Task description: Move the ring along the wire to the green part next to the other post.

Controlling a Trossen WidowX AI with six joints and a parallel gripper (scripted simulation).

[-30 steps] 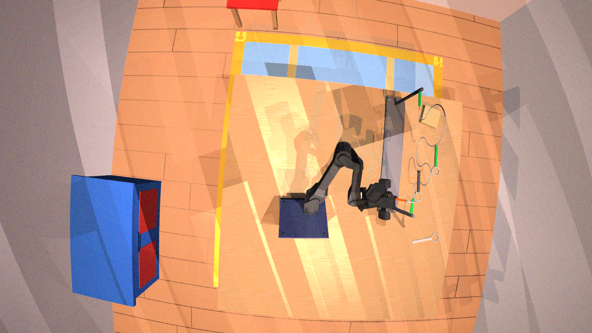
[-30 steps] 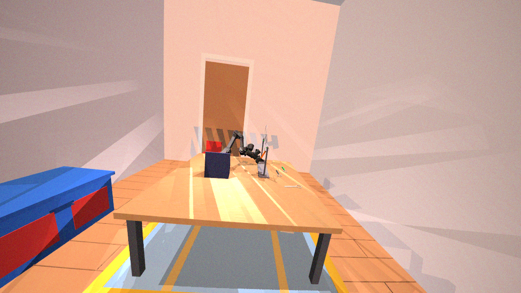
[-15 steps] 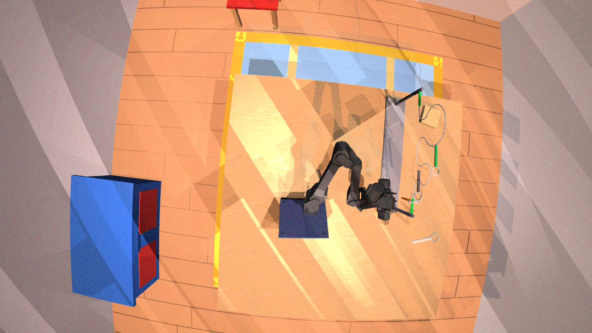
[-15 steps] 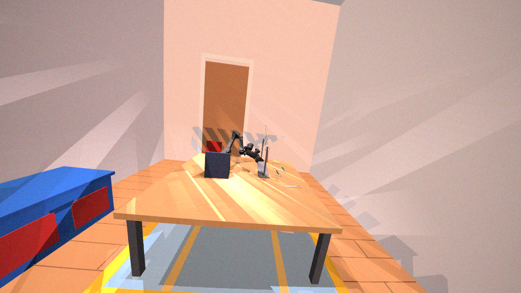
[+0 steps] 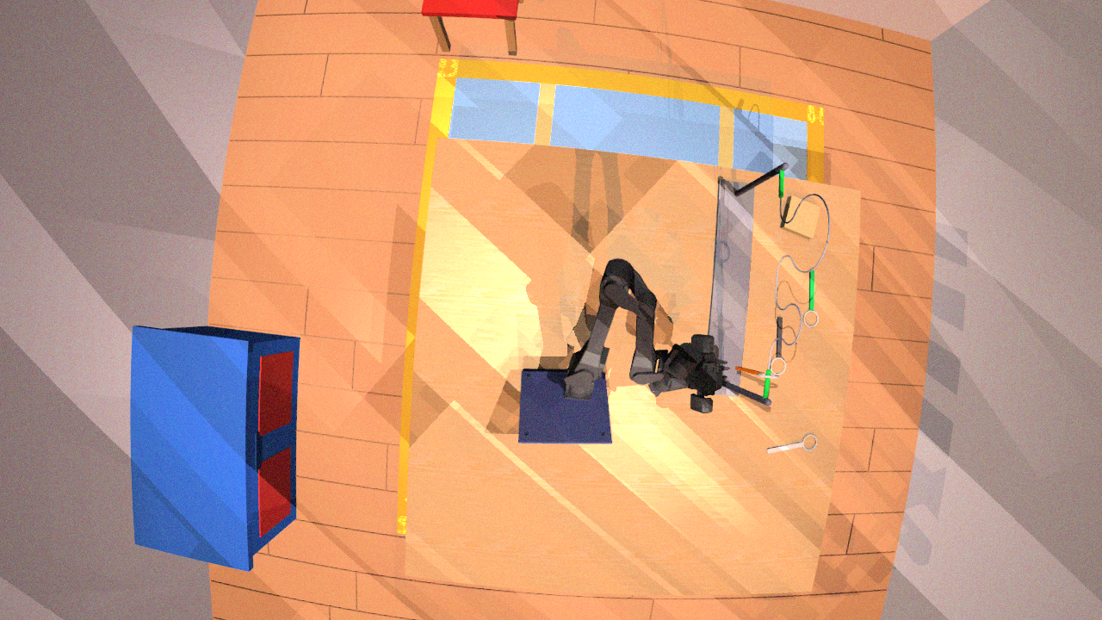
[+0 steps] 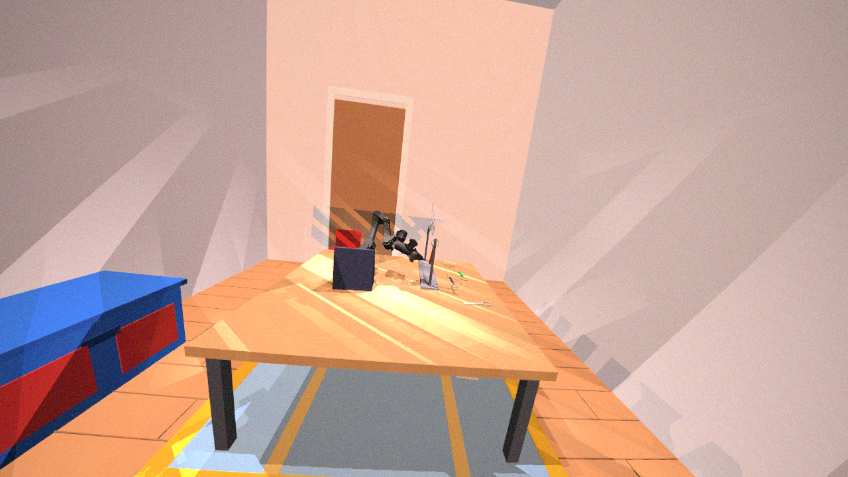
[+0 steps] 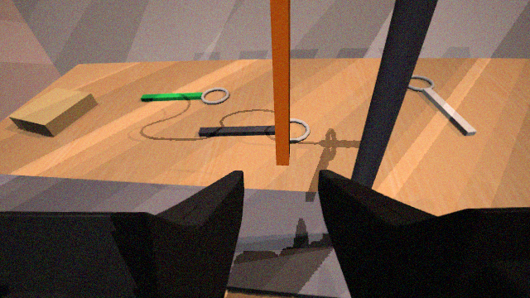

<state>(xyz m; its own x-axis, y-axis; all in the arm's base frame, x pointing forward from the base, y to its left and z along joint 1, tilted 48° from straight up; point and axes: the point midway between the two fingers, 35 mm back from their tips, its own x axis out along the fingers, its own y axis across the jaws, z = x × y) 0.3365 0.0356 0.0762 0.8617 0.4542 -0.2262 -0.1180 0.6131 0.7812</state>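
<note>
The orange-handled ring is 7 cm above my gripper tip and 6 cm ahead of it. The rest, counted from my gripper tip: white-handled ring (33 cm ahead, 23 cm to the right, 16 cm below); then dark-handled ring (23 cm ahead, 16 cm below, 5 cm to the left); then green-handled ring (32 cm ahead, 20 cm to the left, 16 cm below).
</note>
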